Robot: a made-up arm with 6 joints.
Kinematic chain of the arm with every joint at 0, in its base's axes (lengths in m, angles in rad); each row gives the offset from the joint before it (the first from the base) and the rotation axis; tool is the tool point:
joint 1: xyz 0 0 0.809 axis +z
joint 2: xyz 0.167 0 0 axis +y
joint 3: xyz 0 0 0.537 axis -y
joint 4: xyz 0 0 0.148 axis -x
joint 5: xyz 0.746 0 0 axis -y
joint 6: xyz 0.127 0 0 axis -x
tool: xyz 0 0 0
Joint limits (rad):
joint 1: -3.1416..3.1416
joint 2: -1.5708..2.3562
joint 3: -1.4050..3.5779
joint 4: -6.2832..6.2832
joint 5: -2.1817..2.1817
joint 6: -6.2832..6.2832
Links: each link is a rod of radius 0.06 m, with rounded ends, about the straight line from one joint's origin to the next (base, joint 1, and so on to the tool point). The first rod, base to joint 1, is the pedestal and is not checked.
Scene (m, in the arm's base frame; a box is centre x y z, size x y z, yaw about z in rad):
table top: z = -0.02
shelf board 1: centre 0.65 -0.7 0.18 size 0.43 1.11 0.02 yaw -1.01
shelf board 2: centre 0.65 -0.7 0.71 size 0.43 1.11 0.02 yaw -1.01
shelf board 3: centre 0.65 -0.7 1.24 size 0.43 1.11 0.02 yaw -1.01
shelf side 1: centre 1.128 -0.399 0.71 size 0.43 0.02 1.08 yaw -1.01
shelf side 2: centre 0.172 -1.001 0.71 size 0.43 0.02 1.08 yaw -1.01
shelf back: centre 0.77 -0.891 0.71 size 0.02 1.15 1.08 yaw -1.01
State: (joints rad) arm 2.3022 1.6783 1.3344 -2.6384 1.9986 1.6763
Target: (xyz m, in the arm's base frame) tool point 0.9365 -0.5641 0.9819
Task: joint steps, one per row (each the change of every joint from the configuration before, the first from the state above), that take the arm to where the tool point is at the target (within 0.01 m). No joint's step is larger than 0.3 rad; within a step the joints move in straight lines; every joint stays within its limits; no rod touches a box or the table.
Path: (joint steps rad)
1: 0.0543 -0.2692 0.2108 0.0296 -0.0378 0.0000
2: 0.0542 -0.2691 0.2108 0.0295 -0.0378 0.0000
3: 0.0543 -0.2692 0.2108 0.0296 -0.0378 0.0000
4: 0.0542 -0.2691 0.2107 0.0296 -0.0378 0.0000
5: 0.0543 -0.2692 0.2108 0.0296 -0.0378 0.0000
6: 0.0542 -0.2691 0.2108 0.0295 -0.0378 0.0000
7: 0.0543 -0.2692 0.2108 0.0296 -0.0378 0.0000
8: 0.0543 -0.2692 0.2108 0.0296 -0.0378 0.0000
9: -0.0513 -0.1561 -0.2384 -0.0205 -0.1008 0.0000
10: -0.0513 -0.1561 -0.2383 -0.0206 -0.1007 0.0000
11: -0.0513 -0.1561 -0.2384 -0.0205 -0.1008 0.0000
12: -0.0513 -0.1562 -0.2383 -0.0205 -0.1007 0.0000

